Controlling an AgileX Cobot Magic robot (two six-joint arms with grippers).
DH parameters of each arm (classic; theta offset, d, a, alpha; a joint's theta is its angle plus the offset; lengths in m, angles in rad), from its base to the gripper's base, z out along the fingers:
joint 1: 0 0.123 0 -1.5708
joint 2: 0.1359 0 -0.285 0
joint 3: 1.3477 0 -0.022 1.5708
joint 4: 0 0.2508 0 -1.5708
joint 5: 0 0 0.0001 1.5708
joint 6: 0 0.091 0 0
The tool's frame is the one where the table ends.
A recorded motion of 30 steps. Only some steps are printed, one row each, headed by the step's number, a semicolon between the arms.
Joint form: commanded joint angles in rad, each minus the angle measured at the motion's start. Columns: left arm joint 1, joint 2, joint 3, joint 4, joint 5, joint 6; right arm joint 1, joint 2, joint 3, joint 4, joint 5, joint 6.
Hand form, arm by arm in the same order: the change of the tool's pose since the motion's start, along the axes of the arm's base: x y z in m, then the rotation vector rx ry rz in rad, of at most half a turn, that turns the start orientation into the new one. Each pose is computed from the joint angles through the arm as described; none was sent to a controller.
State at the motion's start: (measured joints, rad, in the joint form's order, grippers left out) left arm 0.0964 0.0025 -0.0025 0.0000 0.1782 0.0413; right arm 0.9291 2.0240 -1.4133 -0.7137 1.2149 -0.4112
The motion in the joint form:
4: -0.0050 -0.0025 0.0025 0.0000 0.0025 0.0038; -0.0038 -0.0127 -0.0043 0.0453 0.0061 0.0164
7: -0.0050 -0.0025 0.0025 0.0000 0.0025 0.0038; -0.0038 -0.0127 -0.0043 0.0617 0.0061 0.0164
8: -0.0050 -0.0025 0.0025 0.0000 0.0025 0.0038; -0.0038 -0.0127 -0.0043 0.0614 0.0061 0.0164
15: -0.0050 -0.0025 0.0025 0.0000 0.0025 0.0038; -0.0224 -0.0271 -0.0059 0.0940 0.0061 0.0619
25: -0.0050 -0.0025 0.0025 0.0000 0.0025 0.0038; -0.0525 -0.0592 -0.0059 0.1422 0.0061 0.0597
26: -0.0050 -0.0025 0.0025 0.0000 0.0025 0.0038; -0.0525 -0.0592 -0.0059 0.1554 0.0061 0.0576
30: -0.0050 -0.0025 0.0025 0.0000 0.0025 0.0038; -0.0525 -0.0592 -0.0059 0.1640 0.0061 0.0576
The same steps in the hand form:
4: -0.0001 -0.0003 -0.0009 0.0035 0.0028 -0.0054; -0.0023 -0.0007 0.0038 0.0396 0.0160 -0.0426
7: -0.0001 -0.0003 -0.0009 0.0035 0.0028 -0.0054; -0.0034 -0.0004 0.0030 0.0481 0.0275 -0.0507
8: -0.0001 -0.0003 -0.0009 0.0035 0.0028 -0.0054; -0.0034 -0.0004 0.0030 0.0479 0.0273 -0.0506
15: -0.0001 -0.0003 -0.0009 0.0035 0.0028 -0.0054; -0.0011 -0.0052 0.0074 0.0976 0.0221 -0.1216
25: -0.0001 -0.0003 -0.0009 0.0035 0.0028 -0.0054; 0.0021 -0.0139 0.0174 0.1484 0.0368 -0.1720
26: -0.0001 -0.0003 -0.0009 0.0035 0.0028 -0.0054; 0.0012 -0.0135 0.0169 0.1544 0.0469 -0.1767
30: -0.0001 -0.0003 -0.0009 0.0035 0.0028 -0.0054; 0.0006 -0.0132 0.0165 0.1589 0.0529 -0.1808

